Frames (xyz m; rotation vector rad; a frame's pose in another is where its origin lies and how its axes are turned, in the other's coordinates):
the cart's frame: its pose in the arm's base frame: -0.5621 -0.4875 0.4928 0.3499 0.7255 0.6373
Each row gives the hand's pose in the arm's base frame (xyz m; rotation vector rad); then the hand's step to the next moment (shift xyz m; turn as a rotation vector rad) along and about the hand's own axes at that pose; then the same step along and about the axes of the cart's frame.
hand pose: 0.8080 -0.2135 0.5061 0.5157 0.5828 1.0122
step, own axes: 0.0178 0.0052 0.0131 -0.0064 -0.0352 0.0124
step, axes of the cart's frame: 0.0132 0.0119 0.0141 0.0073 -0.0349 0.0128
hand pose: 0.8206 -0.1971 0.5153 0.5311 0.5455 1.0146
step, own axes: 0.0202 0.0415 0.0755 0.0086 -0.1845 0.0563
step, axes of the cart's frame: -0.0069 0.0452 0.0757 0.0775 -0.1652 0.0630
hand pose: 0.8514 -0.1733 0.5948 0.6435 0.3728 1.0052
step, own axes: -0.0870 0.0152 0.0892 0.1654 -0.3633 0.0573
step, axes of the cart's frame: -0.1043 -0.0348 0.0605 0.2925 -0.2528 0.1146
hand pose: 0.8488 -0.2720 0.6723 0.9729 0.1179 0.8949
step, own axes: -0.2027 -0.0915 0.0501 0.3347 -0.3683 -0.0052
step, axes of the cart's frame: -0.1095 -0.1781 -0.0908 0.4397 -0.1625 0.1672
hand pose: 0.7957 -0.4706 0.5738 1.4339 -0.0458 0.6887
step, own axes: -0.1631 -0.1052 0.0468 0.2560 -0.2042 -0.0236
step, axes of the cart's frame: -0.0293 -0.1316 -0.1472 0.2895 -0.0612 0.1423
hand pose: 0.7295 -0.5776 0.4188 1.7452 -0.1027 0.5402
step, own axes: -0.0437 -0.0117 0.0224 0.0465 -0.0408 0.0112
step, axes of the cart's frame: -0.0180 -0.0253 -0.0398 0.0500 -0.0268 0.0272
